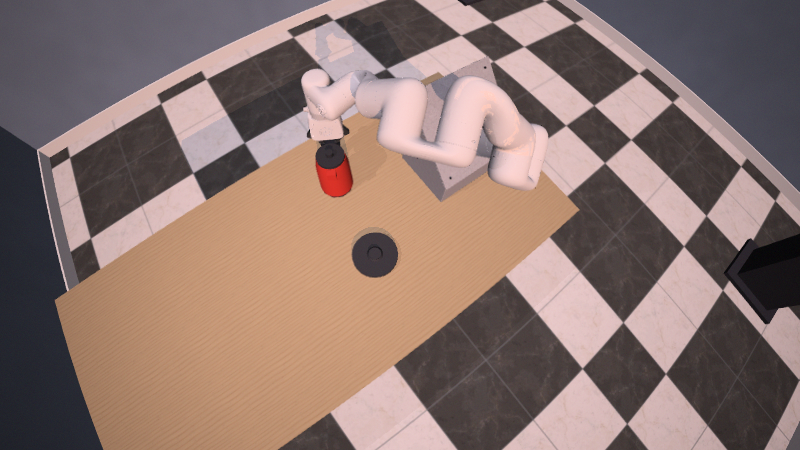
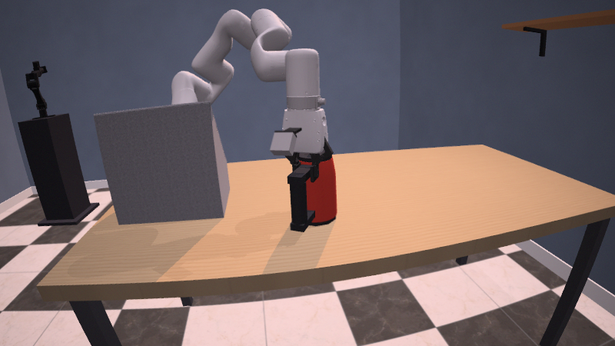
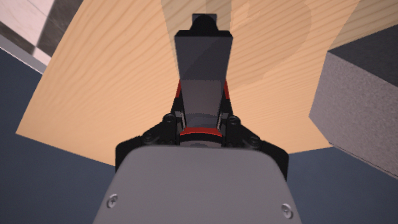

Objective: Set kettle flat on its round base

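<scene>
Right now my hand is 6 cm above the kettle, 3 cm to the right of it and 1 cm short of it. Round my hand: round black base: 36 cm to the left, 14 cm below, 6 cm ahead.
</scene>
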